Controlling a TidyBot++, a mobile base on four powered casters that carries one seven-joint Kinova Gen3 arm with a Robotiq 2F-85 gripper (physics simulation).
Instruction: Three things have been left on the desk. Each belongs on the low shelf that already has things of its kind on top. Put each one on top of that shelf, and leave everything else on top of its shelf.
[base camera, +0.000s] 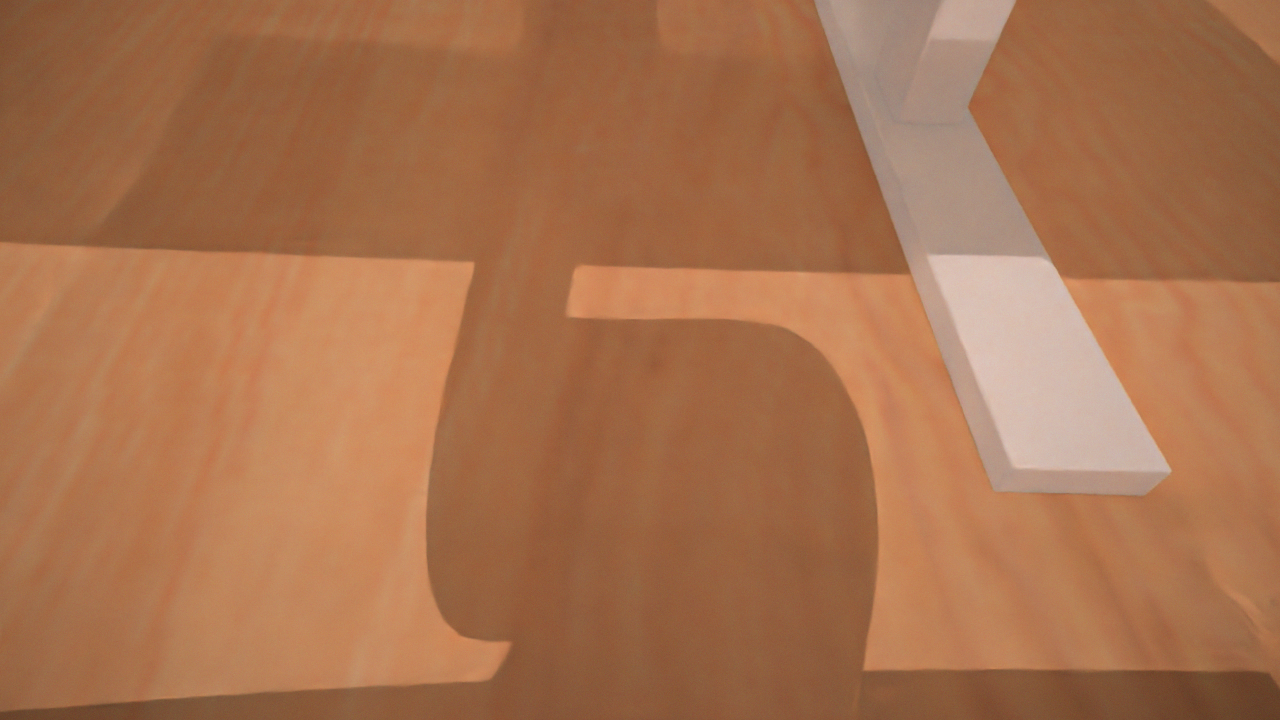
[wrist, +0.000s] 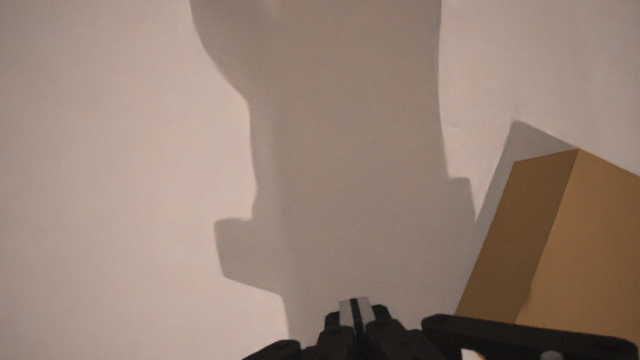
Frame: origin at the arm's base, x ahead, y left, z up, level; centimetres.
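Where they show: gripper, fingertip midpoint: (wrist: 356, 318).
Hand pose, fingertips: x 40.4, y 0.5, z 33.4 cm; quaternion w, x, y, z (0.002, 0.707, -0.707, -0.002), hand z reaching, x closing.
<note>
Each offset is from my fingertips to the top centre of the thing. "pt": to the spot under its first point. Level surfaces: height alone.
A brown box-shaped block @(dy -9.6, dx +0.6, dz +3.9 cm) (wrist: 580, 240) rests on the pale desk top @(dz -1.1 cm) (wrist: 100, 150) at the lower right of the wrist view, with part of it cut off by the view's edge. My gripper (wrist: 356, 318) shows at the bottom of the wrist view. Its fingertips are together with nothing between them. They are to the left of the block, and a dark finger linkage overlaps the block's lower part. The low shelves and the things on them do not show in either view.
In the base camera view a white desk foot (base camera: 1047, 367) lies along the wooden floor @(dz -73.1 cm) (base camera: 223, 447) at the right, with an upright leg @(pt dy -28.1, dx +20.5, dz -66.3 cm) (base camera: 953, 71) rising from it at the top. Shadows of the arm and desk fall across the floor, and the arm's shadow falls on the desk top.
</note>
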